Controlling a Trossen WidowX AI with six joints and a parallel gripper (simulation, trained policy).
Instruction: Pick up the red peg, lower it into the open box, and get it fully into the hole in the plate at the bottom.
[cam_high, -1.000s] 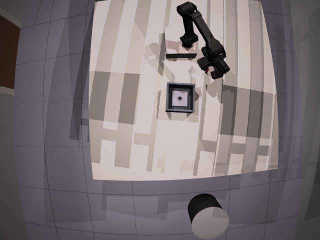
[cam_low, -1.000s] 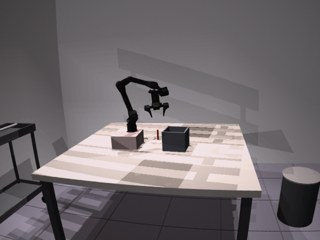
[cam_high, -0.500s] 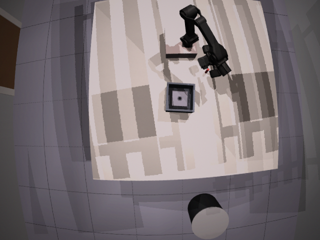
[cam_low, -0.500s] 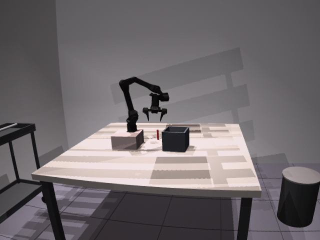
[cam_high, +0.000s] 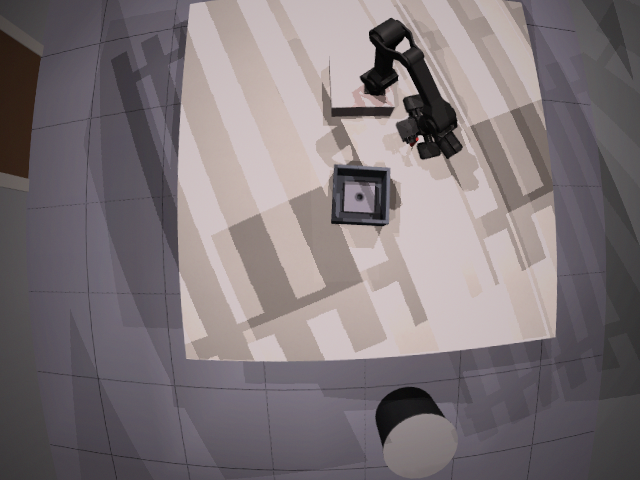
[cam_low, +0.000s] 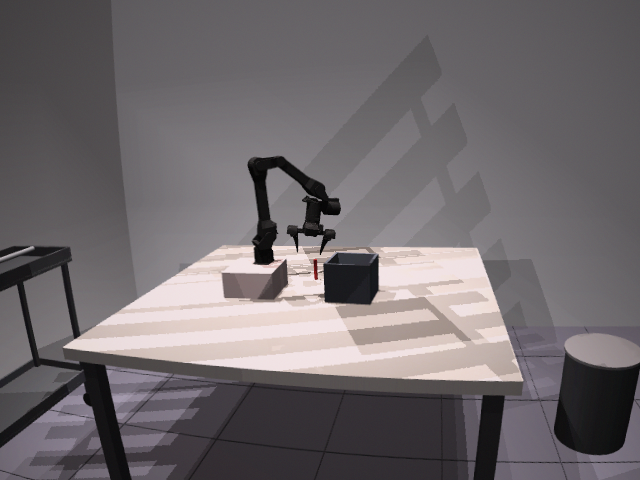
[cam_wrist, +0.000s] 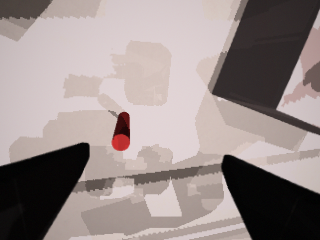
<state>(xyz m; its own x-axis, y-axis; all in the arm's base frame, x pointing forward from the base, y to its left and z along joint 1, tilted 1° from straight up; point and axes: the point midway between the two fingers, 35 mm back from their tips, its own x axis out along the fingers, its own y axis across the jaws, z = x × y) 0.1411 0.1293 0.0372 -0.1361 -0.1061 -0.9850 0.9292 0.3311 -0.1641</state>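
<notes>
The red peg is 7 cm below my gripper tip, 2 cm ahead of it and 1 cm to the left of it. From my gripper tip the other things lie so: pale plate: 21 cm ahead, 15 cm to the right, 6 cm below.
</notes>
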